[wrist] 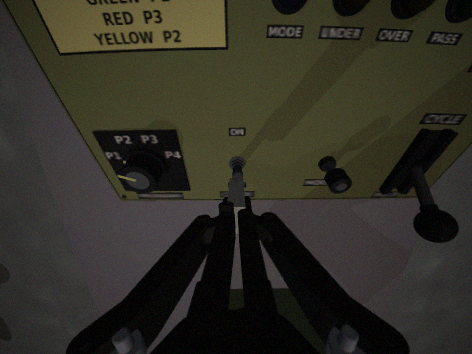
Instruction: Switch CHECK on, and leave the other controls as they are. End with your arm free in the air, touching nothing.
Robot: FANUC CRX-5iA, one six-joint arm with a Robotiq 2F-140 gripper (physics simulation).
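Places are measured from the arm's base along level axes (x ahead, y down, z left), in metres.
Where they show: gripper, fingertip midpoint: [237,188].
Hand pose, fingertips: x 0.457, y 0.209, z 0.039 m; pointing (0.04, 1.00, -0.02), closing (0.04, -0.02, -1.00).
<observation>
After its pixels a point has its place.
The toggle switch [237,163] @[x 0.482, y 0.226, z 0.038 m] sits low on the olive panel [210,95] @[x 0.559, y 0.210, z 0.065 m], under an ON label [237,132] @[x 0.521, y 0.225, z 0.038 m]. Its small lever points down toward the camera. The label below the switch is mostly hidden behind the fingertips, so its word cannot be read. My gripper [237,188] @[x 0.458, y 0.209, z 0.039 m] is shut with nothing between its fingers. Its grey tips are right at the lower end of the lever and overlap it in the view; whether they touch it I cannot tell.
Left is a rotary knob [138,180] @[x 0.467, y 0.212, z 0.157 m] with P1 to P4 marks. Right are a black-capped control [338,180] @[x 0.471, y 0.198, z -0.075 m] and the CYCLE lever with a round knob [435,223] @[x 0.425, y 0.176, z -0.188 m]. Dark round parts [350,6] @[x 0.618, y 0.170, z -0.045 m] line the top beside a yellow text plate [135,44] @[x 0.600, y 0.192, z 0.127 m].
</observation>
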